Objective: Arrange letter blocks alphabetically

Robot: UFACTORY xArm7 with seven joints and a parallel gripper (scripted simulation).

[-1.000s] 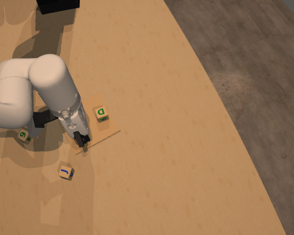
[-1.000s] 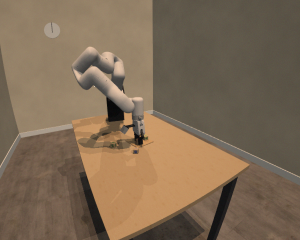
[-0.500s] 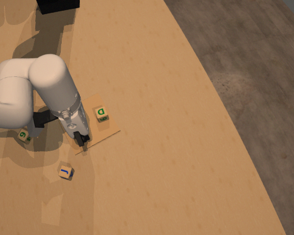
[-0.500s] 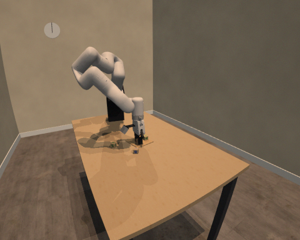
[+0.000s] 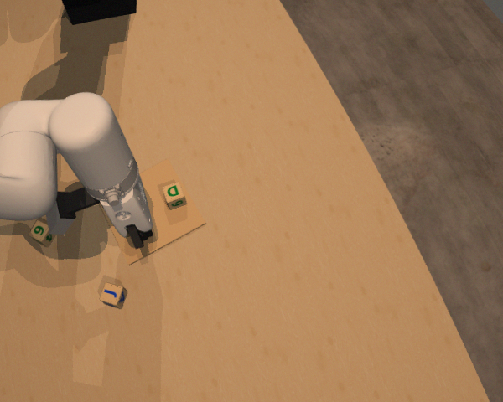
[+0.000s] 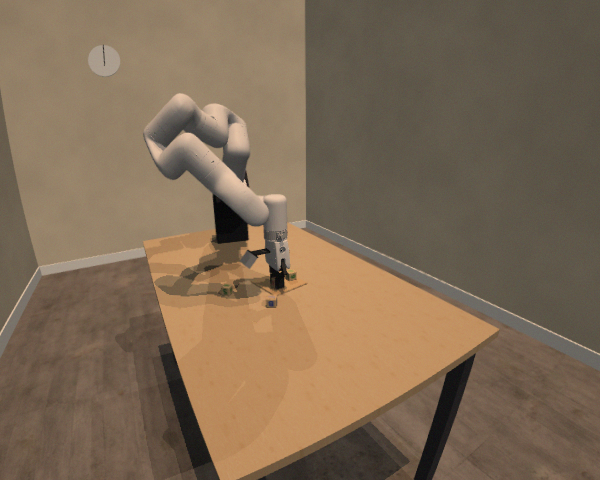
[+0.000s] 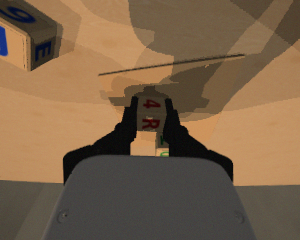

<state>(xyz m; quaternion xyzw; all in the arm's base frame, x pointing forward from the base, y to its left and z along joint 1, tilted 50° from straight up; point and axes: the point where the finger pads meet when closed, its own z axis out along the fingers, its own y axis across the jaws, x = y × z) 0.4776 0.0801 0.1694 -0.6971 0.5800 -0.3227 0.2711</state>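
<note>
Now: the tan mat 3 cm behind my hand, 1 cm to the left of it and 2 cm below it. Round my hand: green D block 4 cm behind, 6 cm to the left, 1 cm below.
</note>
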